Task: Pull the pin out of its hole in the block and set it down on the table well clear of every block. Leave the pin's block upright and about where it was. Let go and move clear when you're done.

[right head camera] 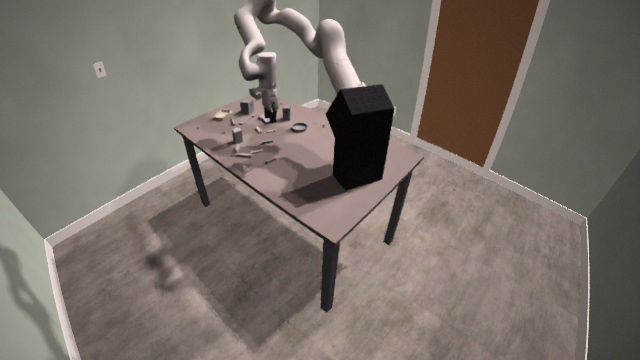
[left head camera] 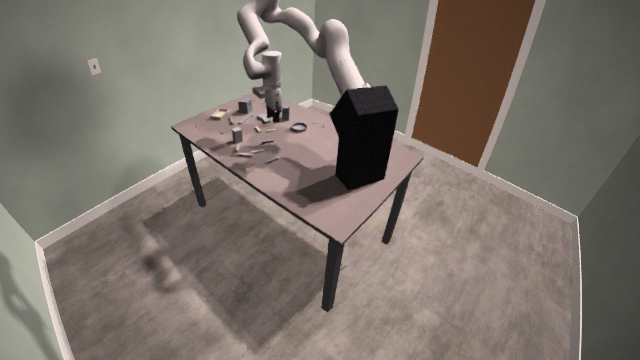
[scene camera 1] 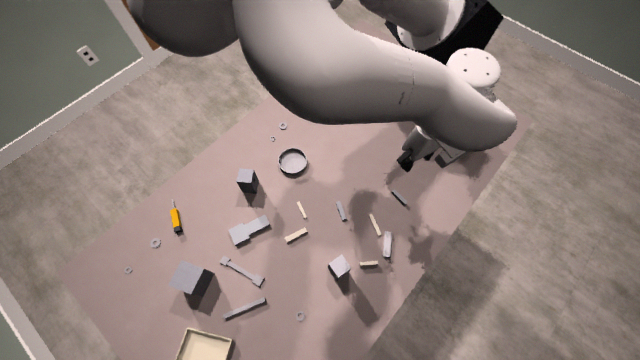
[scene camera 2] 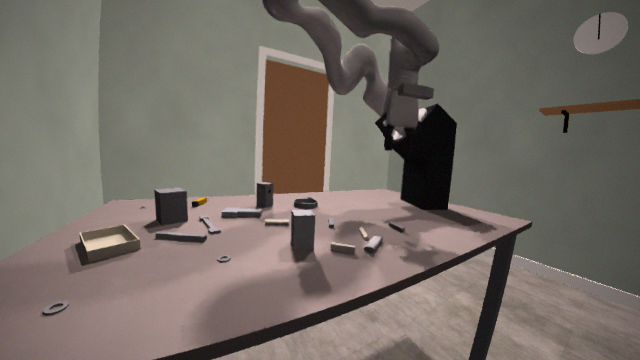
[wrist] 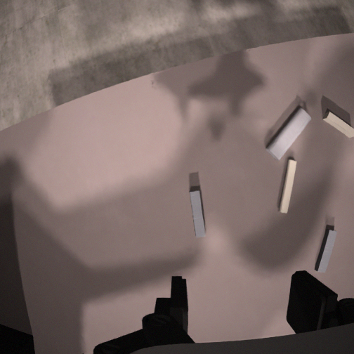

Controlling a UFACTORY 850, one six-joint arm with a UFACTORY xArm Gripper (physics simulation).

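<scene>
The grey pin (left head camera: 272,160) (right head camera: 271,160) (scene camera 1: 399,197) (scene camera 2: 396,227) (wrist: 198,212) lies flat on the table (scene camera 1: 210,195), apart from every block. A small dark block (left head camera: 286,113) (right head camera: 286,113) (scene camera 1: 246,181) (scene camera 2: 265,195) stands upright; a dark hole shows in its side in scene camera 2. A tall grey block (left head camera: 237,135) (right head camera: 237,135) (scene camera 1: 339,267) (scene camera 2: 303,230) and a larger grey block (left head camera: 245,106) (scene camera 1: 188,278) (scene camera 2: 171,206) also stand upright. My gripper (left head camera: 273,116) (scene camera 1: 417,159) (scene camera 2: 399,140) (wrist: 238,299) is open and empty, high above the table and clear of the pin.
A light grey bar (scene camera 1: 387,244) (wrist: 289,133), a smaller grey bar (scene camera 1: 341,211) (wrist: 325,250) and several cream sticks lie near the pin. Farther off are a round dish (scene camera 1: 293,162), a stepped grey piece (scene camera 1: 249,230), a wrench-like piece (scene camera 1: 242,271), a screwdriver (scene camera 1: 175,220) and a shallow tray (scene camera 2: 109,242).
</scene>
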